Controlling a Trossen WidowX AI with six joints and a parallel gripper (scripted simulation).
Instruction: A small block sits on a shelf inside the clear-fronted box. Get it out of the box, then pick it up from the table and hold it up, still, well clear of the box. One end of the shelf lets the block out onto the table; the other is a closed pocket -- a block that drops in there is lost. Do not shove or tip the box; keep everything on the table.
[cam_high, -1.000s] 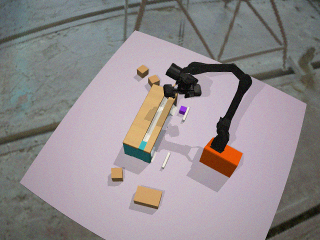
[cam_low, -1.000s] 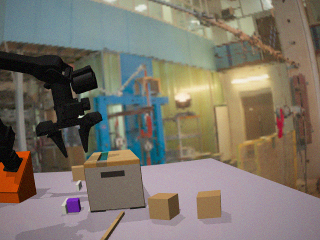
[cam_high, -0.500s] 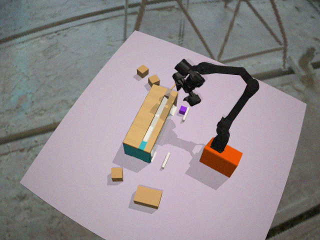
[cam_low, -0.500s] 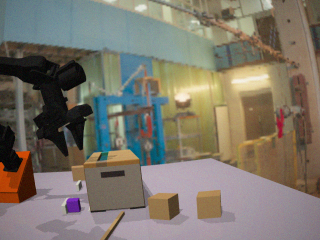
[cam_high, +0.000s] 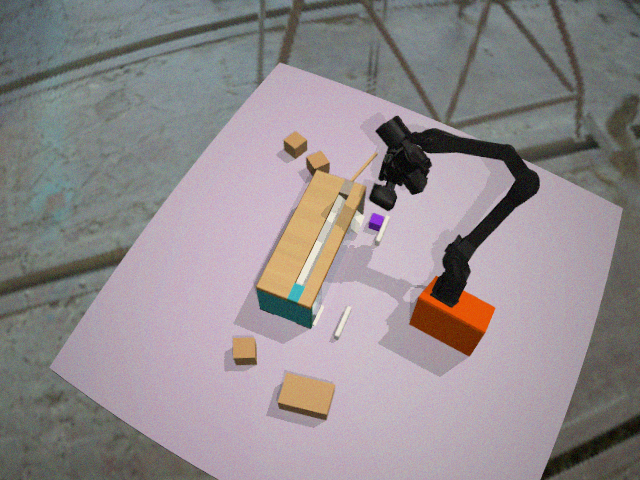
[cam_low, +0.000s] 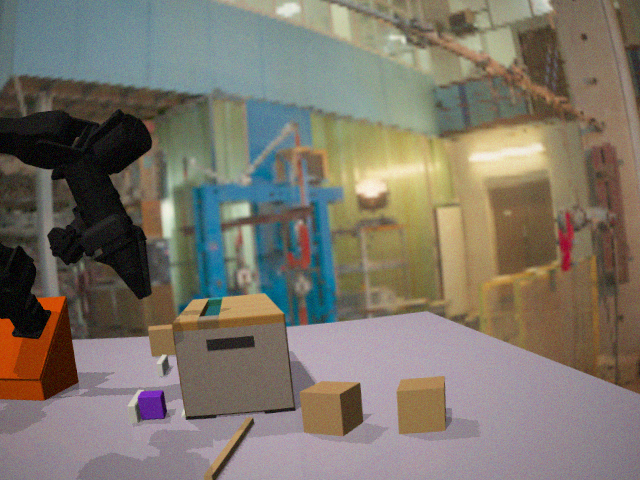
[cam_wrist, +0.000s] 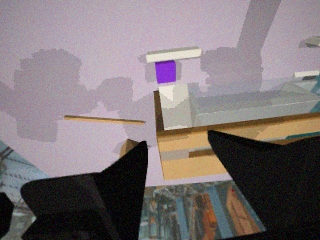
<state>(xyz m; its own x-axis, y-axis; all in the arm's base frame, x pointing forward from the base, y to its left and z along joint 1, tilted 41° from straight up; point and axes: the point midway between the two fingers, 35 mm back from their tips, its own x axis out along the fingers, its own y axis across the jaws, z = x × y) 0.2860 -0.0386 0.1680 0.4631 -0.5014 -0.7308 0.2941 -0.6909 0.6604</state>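
Now: gripper tip 10 mm past the purple block and 150 mm above it. Also, from my gripper tip: thin tan stick 130 mm ahead, 120 mm to the right, 160 mm below; long box 20 mm ahead, 180 mm to the left, 100 mm below; tan cube 20 mm ahead, 520 mm to the left, 140 mm below.
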